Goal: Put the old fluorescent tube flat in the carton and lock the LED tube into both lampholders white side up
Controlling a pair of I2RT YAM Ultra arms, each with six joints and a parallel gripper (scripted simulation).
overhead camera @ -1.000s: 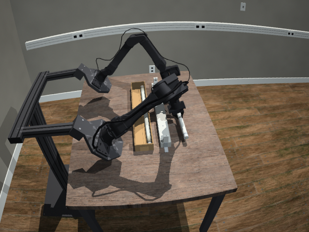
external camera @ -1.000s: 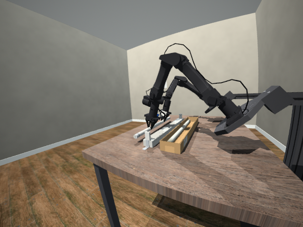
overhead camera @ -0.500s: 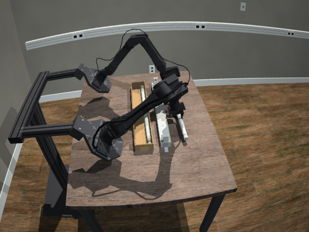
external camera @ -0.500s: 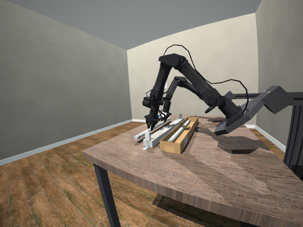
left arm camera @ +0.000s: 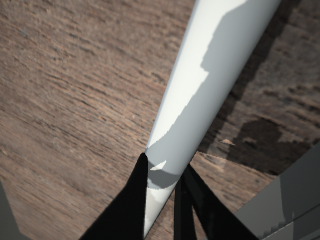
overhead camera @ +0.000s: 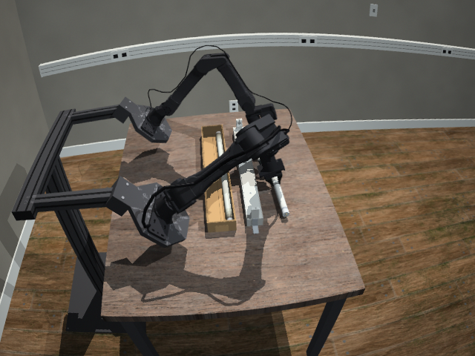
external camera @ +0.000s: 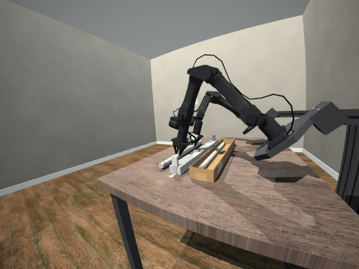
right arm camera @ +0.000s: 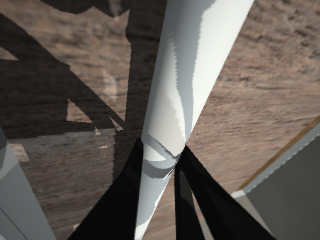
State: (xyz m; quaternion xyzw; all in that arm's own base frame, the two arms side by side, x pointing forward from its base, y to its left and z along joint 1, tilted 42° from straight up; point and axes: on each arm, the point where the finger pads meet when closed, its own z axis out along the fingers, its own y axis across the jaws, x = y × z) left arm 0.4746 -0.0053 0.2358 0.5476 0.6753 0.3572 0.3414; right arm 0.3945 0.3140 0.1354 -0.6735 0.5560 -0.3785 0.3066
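My right hand is 12 cm to the right of the LED tube, 1 cm short of it and 1 cm above it. The rest, counted from my right hand: old fluorescent tube 19 cm behind, 14 cm to the left, 1 cm below; then light fixture 13 cm to the left, 9 cm behind, 3 cm above; then carton 22 cm behind, 15 cm to the left.
Right now the LED tube is 120 mm to the right of my left hand, 10 mm below it and 10 mm behind it. Round my left hand: old fluorescent tube 210 mm behind, 100 mm to the right, 10 mm below; then light fixture 120 mm behind, 110 mm to the right, 20 mm above; then carton 240 mm behind, 90 mm to the right.
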